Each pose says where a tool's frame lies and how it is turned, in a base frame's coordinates. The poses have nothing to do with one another.
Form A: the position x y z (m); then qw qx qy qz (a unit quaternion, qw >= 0).
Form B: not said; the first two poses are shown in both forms.
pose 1, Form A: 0.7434 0.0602 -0.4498 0.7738 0.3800 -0.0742 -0.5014
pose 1, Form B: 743.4 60.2 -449.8 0.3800 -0.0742 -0.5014 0.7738
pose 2, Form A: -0.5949 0.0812 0.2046 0.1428 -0.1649 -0.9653 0.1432
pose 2, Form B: -594.9 81.2 204.6 -0.1649 -0.9653 0.1432 0.1428
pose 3, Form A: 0.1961 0.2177 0.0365 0.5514 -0.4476 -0.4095 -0.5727
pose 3, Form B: 196.1 217.7 36.5 -0.4476 -0.4095 -0.5727 0.5514
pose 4, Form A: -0.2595 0.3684 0.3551 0.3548 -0.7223 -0.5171 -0.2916
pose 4, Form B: -259.5 368.4 355.1 -0.7223 -0.5171 -0.2916 0.3548
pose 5, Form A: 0.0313 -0.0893 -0.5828 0.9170 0.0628 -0.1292 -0.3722
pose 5, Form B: 31.3 -89.3 -582.8 0.0628 -0.1292 -0.3722 0.9170
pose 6, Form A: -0.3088 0.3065 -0.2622 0.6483 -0.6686 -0.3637 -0.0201
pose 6, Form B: -308.8 306.5 -262.2 -0.6686 -0.3637 -0.0201 0.6483
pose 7, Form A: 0.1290 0.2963 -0.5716 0.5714 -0.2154 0.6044 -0.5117
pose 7, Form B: 129.0 296.3 -571.6 -0.2154 0.6044 -0.5117 0.5714
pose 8, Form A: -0.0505 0.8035 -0.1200 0.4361 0.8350 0.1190 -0.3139
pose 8, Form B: -50.5 803.5 -120.0 0.8350 0.1190 -0.3139 0.4361
